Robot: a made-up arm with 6 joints.
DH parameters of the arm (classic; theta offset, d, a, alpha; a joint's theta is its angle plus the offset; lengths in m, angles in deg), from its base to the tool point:
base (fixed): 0 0 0 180
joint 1: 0 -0.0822 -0.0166 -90
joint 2: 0 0.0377 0.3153 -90
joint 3: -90 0.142 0.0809 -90
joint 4: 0 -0.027 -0.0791 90
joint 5: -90 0.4 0.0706 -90
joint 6: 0 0.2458 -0.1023 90
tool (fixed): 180 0.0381 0 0
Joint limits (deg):
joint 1: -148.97..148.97
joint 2: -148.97..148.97
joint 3: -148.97..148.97
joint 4: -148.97..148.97
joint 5: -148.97..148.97
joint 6: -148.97..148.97
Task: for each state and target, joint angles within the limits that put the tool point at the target. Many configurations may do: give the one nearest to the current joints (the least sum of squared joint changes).
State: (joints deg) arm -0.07 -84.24 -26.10 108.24 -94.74 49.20
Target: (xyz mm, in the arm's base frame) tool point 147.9 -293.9 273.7
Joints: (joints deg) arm -1.43 -115.24 -38.72 105.54 -84.80 22.22
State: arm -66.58 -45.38 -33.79 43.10 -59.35 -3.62
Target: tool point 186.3 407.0 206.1
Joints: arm -79.25 -85.91 -46.13 30.69 -64.29 -17.58
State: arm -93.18 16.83 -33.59 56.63 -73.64 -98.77
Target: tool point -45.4 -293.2 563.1
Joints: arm -91.31 41.30 -43.38 41.82 -113.92 -126.85
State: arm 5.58 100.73 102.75 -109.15 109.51 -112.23
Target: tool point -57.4 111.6 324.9
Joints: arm -16.63 135.34 108.25 -118.71 129.11 -100.87
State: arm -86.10 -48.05 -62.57 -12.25 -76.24 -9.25
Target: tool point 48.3 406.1 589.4
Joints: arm -56.25 -17.87 -69.48 -11.24 -67.85 13.01
